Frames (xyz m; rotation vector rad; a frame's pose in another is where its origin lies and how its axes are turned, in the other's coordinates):
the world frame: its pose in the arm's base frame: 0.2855 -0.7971 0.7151 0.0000 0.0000 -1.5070
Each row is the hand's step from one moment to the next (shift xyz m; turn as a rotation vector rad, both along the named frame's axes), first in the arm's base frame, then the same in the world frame.
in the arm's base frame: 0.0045 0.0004 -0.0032 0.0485 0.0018 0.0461
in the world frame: -0.0001 0.0045 -0.0032 0.0013 0.0485 0.0461
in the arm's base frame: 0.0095 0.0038 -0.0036 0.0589 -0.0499 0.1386
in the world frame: -0.0032 0.0097 -0.0036 0.0536 0.0556 0.1386
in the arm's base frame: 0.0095 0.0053 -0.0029 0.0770 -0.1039 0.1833
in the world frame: -0.0047 0.0098 -0.0029 0.1086 0.0702 0.1833
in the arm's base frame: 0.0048 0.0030 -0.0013 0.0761 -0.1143 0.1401
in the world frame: -0.0027 0.0050 -0.0013 0.1189 0.0687 0.1401
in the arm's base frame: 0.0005 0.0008 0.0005 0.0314 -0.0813 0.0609
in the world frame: -0.0008 0.0005 0.0005 0.0831 0.0262 0.0609
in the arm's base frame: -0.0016 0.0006 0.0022 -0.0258 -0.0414 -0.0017
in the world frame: -0.0007 -0.0016 0.0022 0.0397 -0.0284 -0.0017
